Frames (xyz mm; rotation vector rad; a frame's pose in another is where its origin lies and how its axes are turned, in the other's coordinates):
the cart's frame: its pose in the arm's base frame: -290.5 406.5 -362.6 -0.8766 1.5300 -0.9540
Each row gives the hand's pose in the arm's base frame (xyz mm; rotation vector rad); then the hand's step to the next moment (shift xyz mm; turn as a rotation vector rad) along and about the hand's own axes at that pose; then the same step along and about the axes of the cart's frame.
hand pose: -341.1 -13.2 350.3 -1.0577 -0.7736 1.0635
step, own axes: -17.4 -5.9 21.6 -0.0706 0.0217 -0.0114
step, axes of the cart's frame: 8.2 -14.7 -22.8 0.0742 -0.0037 -0.0083
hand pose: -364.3 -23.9 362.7 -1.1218 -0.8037 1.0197
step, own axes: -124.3 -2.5 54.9 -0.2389 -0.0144 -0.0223
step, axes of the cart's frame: 97.6 -49.4 -80.6 0.2184 -0.0956 -0.0305
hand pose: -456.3 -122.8 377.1 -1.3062 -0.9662 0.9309
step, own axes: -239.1 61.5 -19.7 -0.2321 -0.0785 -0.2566
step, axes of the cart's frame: 245.0 -24.6 -26.6 0.2295 -0.1892 0.1935
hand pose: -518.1 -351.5 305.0 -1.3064 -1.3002 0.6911
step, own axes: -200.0 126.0 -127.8 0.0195 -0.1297 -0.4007
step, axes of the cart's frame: 219.5 49.9 146.8 -0.0210 -0.2605 0.3309
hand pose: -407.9 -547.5 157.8 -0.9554 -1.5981 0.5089
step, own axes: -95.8 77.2 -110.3 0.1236 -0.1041 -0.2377
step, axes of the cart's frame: 61.3 53.6 143.8 -0.1128 -0.2039 0.1682
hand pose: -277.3 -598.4 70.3 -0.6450 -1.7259 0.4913
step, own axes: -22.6 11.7 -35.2 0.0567 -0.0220 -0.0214
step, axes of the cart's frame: 5.8 10.0 41.9 -0.0433 -0.0477 -0.0014
